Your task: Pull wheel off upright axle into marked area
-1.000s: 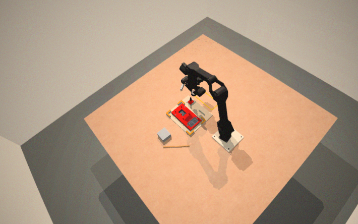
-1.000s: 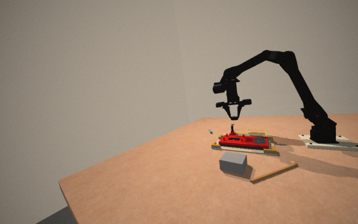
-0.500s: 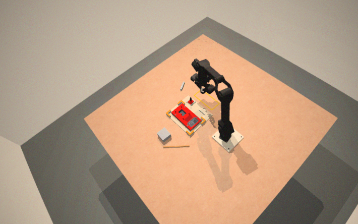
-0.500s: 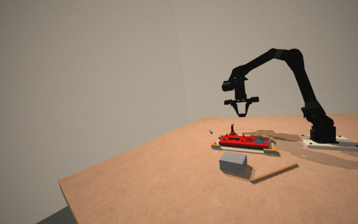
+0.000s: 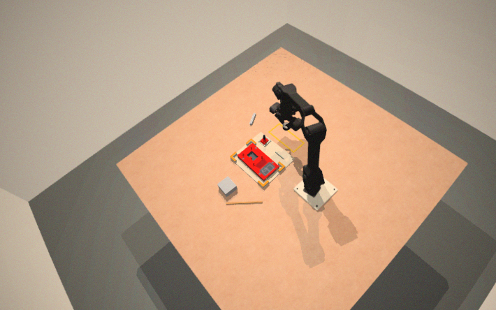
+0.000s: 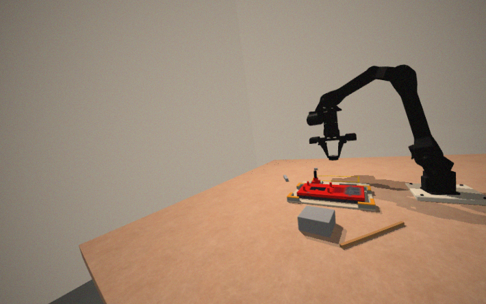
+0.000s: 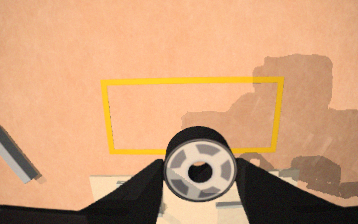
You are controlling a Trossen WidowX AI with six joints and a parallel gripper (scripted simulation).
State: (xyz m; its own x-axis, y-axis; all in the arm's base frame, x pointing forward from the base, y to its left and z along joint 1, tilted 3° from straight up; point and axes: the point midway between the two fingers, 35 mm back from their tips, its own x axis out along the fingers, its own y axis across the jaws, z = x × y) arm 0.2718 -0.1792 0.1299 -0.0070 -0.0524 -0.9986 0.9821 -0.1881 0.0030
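Right now the black wheel is right at my gripper tip. The rest, counted from my gripper tip: grey block (70 mm ahead, 410 mm to the left, 80 mm below); thin wooden stick (50 mm behind, 430 mm to the left, 90 mm below).
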